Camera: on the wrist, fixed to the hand. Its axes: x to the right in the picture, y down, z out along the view.
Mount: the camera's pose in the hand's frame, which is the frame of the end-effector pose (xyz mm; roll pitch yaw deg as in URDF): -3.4 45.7 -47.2 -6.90 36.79 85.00
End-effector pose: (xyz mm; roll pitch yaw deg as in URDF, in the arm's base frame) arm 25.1 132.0 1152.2 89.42 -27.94 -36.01
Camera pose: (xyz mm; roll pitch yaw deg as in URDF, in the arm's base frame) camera 33.6 184.8 1190.6 -41.80 -47.06 80.99
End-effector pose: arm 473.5 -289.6 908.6 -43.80 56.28 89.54
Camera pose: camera 472.7 -346.1 875.0 79.63 37.20 -102.14
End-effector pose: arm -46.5 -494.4 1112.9 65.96 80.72 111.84
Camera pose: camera -111.9 -497.3 1119.9 78.00 -0.53 172.53
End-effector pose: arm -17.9 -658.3 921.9 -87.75 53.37 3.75
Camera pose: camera -55.0 -706.2 896.3 109.98 33.07 -133.66
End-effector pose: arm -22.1 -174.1 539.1 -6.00 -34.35 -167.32
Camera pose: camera -38.9 -219.4 494.5 -48.77 31.41 -108.41
